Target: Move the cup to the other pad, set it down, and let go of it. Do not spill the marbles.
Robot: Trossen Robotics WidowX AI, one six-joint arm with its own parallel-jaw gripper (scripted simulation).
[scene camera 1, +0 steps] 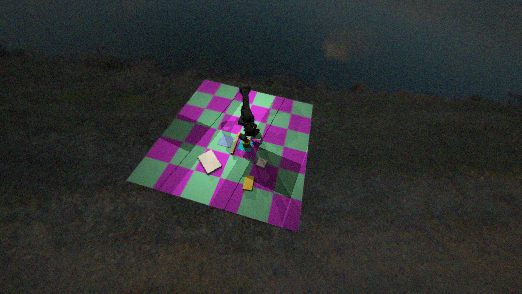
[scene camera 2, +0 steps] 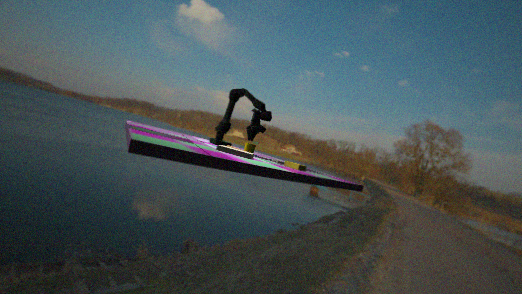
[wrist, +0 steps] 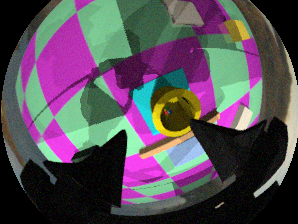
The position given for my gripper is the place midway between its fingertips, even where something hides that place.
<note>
My gripper (wrist: 159, 127) is open, with nothing in its grasp. Further things: a yellow cup (wrist: 185, 105).
</note>
